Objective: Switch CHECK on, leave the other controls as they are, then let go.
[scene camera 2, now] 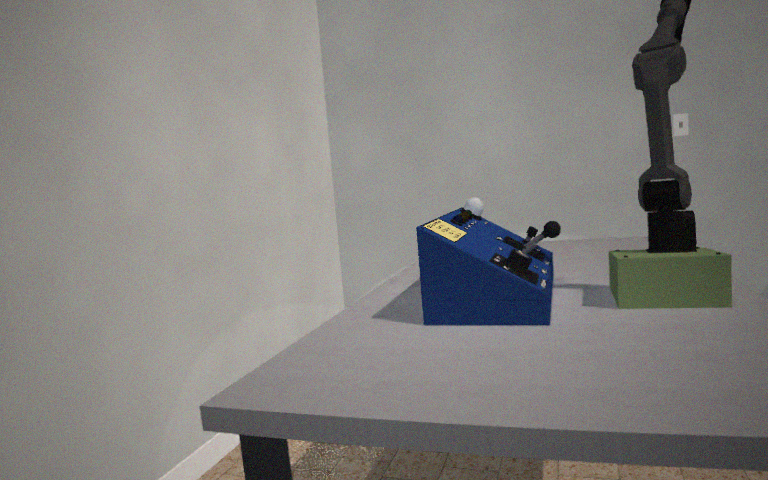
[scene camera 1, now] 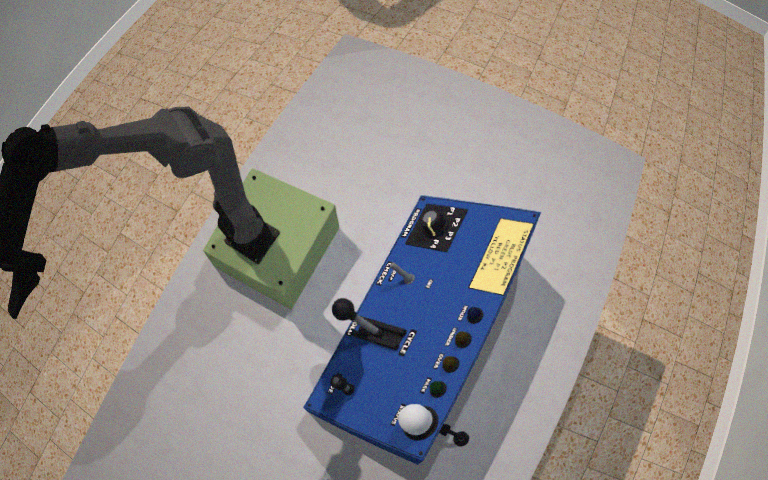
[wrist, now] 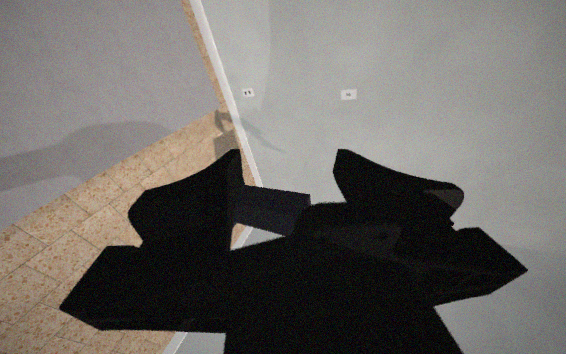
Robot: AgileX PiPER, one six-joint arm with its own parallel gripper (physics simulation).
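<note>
The blue console point(scene camera 1: 379, 288) point(scene camera 2: 481, 288) stands on the table. Its CHECK toggle point(scene camera 1: 401, 272) is a small grey lever that leans toward the OFF label, away from the ON label point(scene camera 1: 428, 283). I cannot make out the toggle in scene camera 2. My gripper point(scene camera 1: 15, 312) point(wrist: 289, 161) is at the far left in scene camera 1, well away from the console and beyond the green base. In the wrist view its two black fingers stand apart with no held thing between them. The gripper is outside scene camera 2.
The PROGRAM knob point(scene camera 1: 433, 223) has its yellow mark toward P4. The black-balled CYCLE lever point(scene camera 1: 365, 324) point(scene camera 2: 534, 243) leans toward the arm's side. A small black control point(scene camera 1: 342, 384) and a white dome point(scene camera 1: 415, 419) point(scene camera 2: 474, 206) are nearby. The arm stands on a green block point(scene camera 1: 300, 226) point(scene camera 2: 673, 280).
</note>
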